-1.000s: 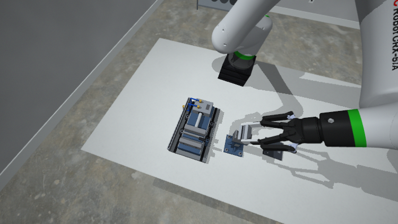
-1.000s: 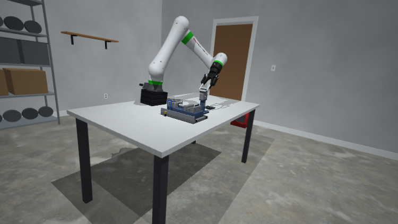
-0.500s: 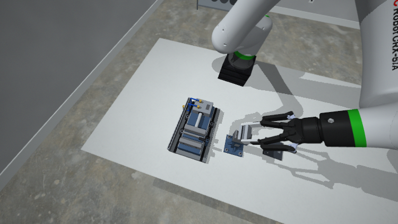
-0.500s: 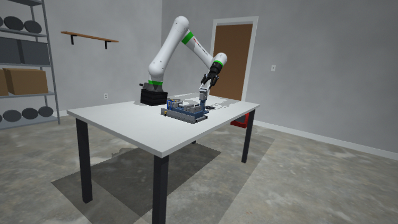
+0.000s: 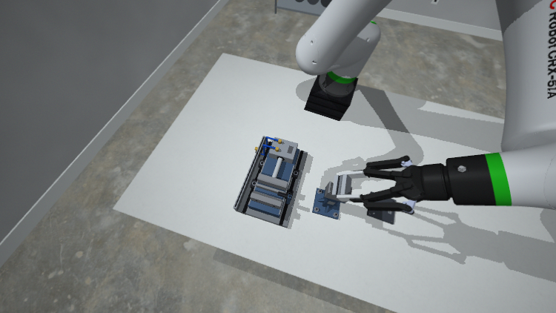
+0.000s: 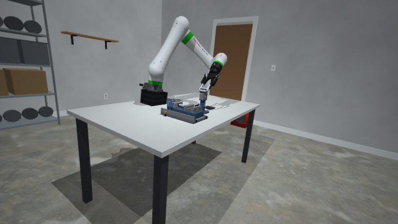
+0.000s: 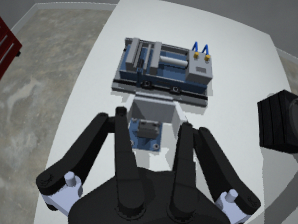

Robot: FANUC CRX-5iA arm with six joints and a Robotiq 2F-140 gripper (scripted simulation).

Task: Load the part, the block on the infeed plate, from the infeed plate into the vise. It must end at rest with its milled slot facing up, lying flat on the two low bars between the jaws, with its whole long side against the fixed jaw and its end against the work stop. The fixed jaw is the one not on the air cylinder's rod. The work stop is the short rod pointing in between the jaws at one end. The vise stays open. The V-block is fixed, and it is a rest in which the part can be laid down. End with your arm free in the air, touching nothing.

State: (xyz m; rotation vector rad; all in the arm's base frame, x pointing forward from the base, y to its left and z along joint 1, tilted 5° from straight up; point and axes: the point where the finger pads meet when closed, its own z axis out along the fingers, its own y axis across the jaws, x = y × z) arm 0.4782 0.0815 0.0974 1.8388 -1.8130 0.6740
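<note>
My hand is 20 mm to the left of the part and 10 mm above it. Also, from my hand: air cylinder rod (220 mm to the right, 120 mm below, 40 mm behind); vise (220 mm to the right, 160 mm below, 30 mm behind); dark infeed plate (200 mm below, 180 mm to the left, 40 mm behind).
</note>
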